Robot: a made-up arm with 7 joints.
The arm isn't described. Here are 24 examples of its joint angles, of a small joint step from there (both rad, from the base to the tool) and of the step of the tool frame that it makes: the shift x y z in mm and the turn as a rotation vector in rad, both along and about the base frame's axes.
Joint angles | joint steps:
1: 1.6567 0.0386 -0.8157 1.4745 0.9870 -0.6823 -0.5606 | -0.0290 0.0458 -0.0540 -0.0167 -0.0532 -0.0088 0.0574
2: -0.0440 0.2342 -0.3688 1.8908 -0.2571 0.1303 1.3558 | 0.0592 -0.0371 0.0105 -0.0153 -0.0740 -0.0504 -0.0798
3: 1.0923 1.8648 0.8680 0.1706 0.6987 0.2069 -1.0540 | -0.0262 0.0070 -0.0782 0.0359 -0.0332 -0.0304 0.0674
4: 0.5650 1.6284 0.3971 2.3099 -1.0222 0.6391 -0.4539 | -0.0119 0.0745 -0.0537 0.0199 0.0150 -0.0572 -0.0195
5: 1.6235 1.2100 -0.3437 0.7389 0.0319 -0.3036 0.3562 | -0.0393 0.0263 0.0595 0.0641 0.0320 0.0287 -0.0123
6: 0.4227 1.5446 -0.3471 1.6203 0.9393 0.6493 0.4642 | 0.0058 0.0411 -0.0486 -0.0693 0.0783 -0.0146 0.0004
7: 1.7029 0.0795 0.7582 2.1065 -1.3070 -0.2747 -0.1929 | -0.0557 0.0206 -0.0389 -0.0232 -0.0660 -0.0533 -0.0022
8: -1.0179 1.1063 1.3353 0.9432 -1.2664 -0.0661 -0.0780 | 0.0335 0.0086 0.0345 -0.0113 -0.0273 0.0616 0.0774
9: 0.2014 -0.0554 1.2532 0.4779 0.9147 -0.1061 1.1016 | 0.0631 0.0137 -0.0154 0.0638 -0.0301 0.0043 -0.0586
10: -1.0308 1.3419 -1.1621 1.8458 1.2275 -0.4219 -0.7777 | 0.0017 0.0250 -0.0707 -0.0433 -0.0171 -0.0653 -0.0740
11: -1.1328 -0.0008 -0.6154 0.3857 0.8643 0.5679 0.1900 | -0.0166 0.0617 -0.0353 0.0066 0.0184 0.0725 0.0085
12: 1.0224 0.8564 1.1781 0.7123 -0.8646 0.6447 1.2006 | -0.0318 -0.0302 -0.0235 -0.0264 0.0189 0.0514 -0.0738
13: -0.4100 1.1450 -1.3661 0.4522 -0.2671 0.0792 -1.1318 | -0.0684 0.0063 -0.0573 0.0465 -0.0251 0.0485 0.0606
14: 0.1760 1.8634 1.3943 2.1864 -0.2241 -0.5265 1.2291 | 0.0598 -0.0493 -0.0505 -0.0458 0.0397 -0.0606 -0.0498
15: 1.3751 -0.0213 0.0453 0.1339 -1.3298 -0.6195 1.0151 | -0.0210 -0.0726 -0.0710 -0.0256 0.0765 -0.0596 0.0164
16: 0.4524 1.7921 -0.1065 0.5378 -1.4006 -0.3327 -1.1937 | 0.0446 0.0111 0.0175 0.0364 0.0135 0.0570 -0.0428
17: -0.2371 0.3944 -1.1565 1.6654 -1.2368 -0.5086 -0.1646 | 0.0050 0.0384 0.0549 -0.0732 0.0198 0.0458 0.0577
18: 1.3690 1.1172 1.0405 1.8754 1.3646 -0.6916 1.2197 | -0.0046 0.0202 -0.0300 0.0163 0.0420 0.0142 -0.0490
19: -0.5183 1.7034 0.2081 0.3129 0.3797 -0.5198 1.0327 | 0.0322 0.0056 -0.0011 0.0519 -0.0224 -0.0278 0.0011
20: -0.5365 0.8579 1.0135 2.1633 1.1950 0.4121 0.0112 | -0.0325 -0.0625 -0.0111 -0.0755 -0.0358 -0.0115 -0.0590
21: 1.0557 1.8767 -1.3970 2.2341 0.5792 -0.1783 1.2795 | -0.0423 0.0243 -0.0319 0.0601 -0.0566 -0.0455 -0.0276
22: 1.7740 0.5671 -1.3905 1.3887 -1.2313 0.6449 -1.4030 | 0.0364 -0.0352 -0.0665 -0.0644 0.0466 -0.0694 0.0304
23: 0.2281 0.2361 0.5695 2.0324 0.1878 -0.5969 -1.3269 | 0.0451 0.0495 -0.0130 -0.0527 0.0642 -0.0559 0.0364
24: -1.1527 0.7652 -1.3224 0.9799 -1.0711 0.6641 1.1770 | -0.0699 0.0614 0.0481 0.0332 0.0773 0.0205 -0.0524
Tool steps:
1: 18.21 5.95 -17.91 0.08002 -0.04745 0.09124
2: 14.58 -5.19 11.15 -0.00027 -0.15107 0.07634
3: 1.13 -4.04 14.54 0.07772 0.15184 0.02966
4: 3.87 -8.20 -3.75 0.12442 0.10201 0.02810
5: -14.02 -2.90 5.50 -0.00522 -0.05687 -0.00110
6: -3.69 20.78 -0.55 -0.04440 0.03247 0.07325
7: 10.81 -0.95 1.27 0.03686 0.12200 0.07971
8: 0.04 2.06 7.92 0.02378 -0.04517 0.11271
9: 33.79 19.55 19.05 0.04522 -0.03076 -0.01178
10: -12.99 14.81 8.88 0.10076 0.00518 -0.04366
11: -6.72 27.46 6.92 -0.01885 0.08365 -0.04189
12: 16.53 -6.92 -16.21 -0.05931 0.07881 0.01935
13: -25.82 -7.47 4.72 0.01215 0.16824 -0.01489
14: -3.30 19.25 4.52 -0.02974 0.02076 -0.06202
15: -4.36 -39.77 -16.56 -0.01576 0.04128 -0.14106
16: -2.10 -6.03 11.80 0.07818 -0.10017 -0.05522
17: 9.75 24.21 -20.71 0.18212 0.01128 0.05492
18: -0.94 -7.44 6.15 0.05778 0.03852 -0.04763
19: 11.44 -5.02 1.91 -0.00065 -0.00277 -0.07929
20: -5.16 18.52 -24.14 -0.07237 0.06110 0.16247
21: -13.11 -10.02 -7.88 -0.00127 0.01435 -0.06655
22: 10.39 -5.20 0.58 0.05626 0.10273 0.02882
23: 10.51 10.05 7.99 0.03873 -0.05640 -0.04252
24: 1.26 20.21 21.07 0.06856 -0.00472 0.02634
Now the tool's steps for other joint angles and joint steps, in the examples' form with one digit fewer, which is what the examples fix.
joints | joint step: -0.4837 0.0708 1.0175 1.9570 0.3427 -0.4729 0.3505 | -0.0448 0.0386 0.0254 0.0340 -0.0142 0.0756 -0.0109
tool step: -6.9 5.5 15.9 0.0186 0.0770 0.0100
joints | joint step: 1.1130 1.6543 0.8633 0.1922 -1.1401 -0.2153 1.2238 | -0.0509 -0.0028 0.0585 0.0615 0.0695 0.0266 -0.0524
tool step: -3.7 -4.2 14.5 0.0856 -0.0924 0.0556
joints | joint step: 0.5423 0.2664 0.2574 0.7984 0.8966 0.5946 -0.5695 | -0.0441 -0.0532 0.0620 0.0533 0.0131 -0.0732 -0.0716
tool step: -9.6 -11.5 -9.4 -0.0172 -0.0077 0.1119
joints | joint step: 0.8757 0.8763 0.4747 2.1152 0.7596 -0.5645 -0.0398 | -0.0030 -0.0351 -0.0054 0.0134 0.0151 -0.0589 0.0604
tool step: 4.0 -4.1 -4.7 0.0506 -0.0521 -0.0188
